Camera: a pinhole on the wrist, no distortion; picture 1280 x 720 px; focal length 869.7 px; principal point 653.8 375.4 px. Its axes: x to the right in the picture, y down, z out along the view. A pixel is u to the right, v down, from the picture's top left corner.
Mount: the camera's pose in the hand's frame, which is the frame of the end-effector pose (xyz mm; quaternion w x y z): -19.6 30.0 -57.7 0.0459 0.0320 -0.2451 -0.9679
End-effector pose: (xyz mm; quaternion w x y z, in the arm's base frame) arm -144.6 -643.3 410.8 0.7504 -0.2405 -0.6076 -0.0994
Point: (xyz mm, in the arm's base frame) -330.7 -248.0 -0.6
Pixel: 1207.8 114.3
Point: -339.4 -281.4 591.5
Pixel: 190.3 544.7
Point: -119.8 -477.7 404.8
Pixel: 315.5 87.9
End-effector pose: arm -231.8 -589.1 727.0 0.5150 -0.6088 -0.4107 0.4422
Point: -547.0 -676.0 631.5
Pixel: 949.8 629.4
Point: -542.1 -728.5 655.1
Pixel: 1114.0 647.9
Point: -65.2 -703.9 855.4
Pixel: behind the camera
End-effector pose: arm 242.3 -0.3 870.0 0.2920 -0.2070 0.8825 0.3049
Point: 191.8 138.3 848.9
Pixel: 338.4 338.7
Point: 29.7 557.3 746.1
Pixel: 323.8 109.9
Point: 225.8 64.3 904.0
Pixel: 600.9 364.9
